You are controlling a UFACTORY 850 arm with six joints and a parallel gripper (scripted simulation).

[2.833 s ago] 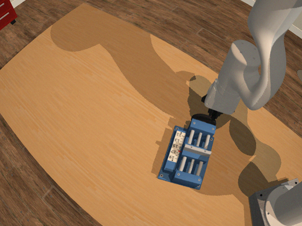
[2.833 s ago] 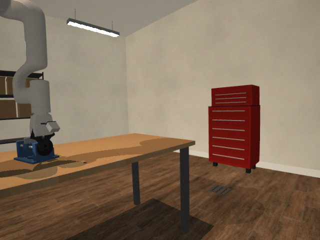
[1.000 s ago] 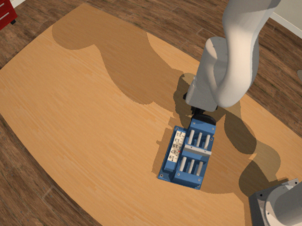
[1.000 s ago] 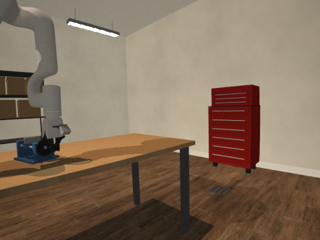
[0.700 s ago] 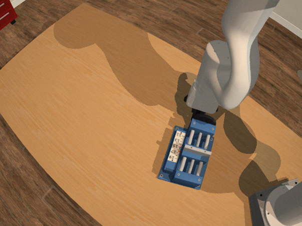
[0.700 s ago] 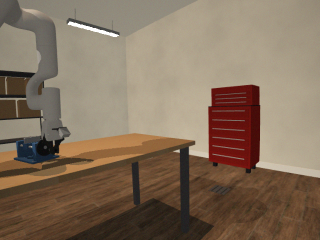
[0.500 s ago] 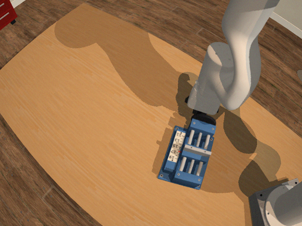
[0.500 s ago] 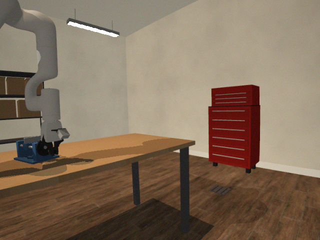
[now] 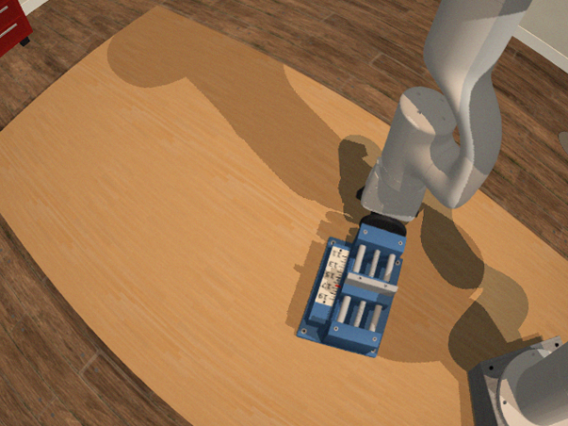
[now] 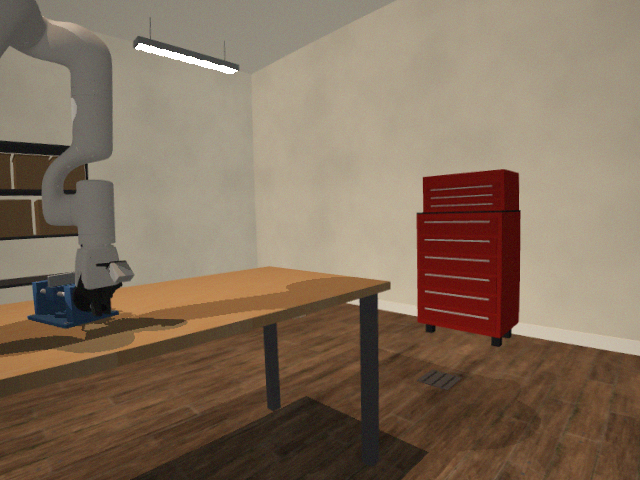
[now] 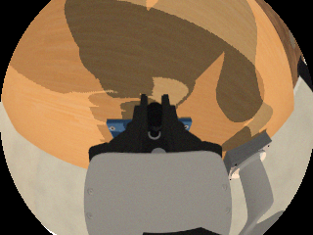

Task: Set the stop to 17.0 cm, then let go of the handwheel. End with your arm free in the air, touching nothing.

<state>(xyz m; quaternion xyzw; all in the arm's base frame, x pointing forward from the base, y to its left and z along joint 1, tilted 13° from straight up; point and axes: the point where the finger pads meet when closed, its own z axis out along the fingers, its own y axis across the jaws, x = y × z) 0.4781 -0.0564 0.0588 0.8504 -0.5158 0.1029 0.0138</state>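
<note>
The black handwheel is 2 cm to the left of my hand, 1 cm behind it and 1 cm above it. The rest, counted from my hand: grey stop bar 14 cm to the left, 6 cm behind, 4 cm above.
</note>
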